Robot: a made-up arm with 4 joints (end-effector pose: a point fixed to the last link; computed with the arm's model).
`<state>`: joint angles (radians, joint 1 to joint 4).
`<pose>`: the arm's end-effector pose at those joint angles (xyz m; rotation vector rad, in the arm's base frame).
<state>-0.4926 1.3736 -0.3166 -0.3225</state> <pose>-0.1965 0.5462 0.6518 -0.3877 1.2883 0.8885</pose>
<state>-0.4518 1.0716 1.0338 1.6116</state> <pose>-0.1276 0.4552 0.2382 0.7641 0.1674 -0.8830</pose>
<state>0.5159 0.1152 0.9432 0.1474</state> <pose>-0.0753 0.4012 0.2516 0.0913 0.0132 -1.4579</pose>
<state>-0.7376 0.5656 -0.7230 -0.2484</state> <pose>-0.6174 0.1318 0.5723 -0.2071 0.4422 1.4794</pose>
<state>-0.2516 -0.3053 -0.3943 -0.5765</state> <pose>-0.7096 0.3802 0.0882 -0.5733 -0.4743 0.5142</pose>
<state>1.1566 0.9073 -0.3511 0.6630</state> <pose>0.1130 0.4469 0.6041 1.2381 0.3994 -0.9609</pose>
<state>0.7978 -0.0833 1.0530 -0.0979</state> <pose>-0.0438 0.3540 0.2318 -0.0538 -0.0037 -1.8557</pose>
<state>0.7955 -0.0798 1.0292 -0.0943</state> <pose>-0.0420 0.3616 0.2318 -0.0538 -0.0040 -1.8294</pose>
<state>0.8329 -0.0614 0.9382 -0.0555</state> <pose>-0.0265 0.3842 0.2321 -0.0354 -0.0202 -1.7738</pose>
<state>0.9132 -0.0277 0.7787 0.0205</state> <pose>0.0028 0.4207 0.2337 0.0129 -0.0489 -1.6907</pose>
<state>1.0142 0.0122 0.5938 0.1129</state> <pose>0.0375 0.4589 0.2386 0.0883 -0.0791 -1.6030</pose>
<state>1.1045 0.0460 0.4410 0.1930</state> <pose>0.0674 0.4862 0.2458 0.1663 -0.1041 -1.5384</pose>
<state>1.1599 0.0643 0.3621 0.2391</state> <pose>0.0855 0.4969 0.2508 0.2146 -0.1206 -1.5141</pose>
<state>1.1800 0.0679 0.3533 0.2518</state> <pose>0.0923 0.4944 0.2516 0.2263 -0.1286 -1.5249</pose>
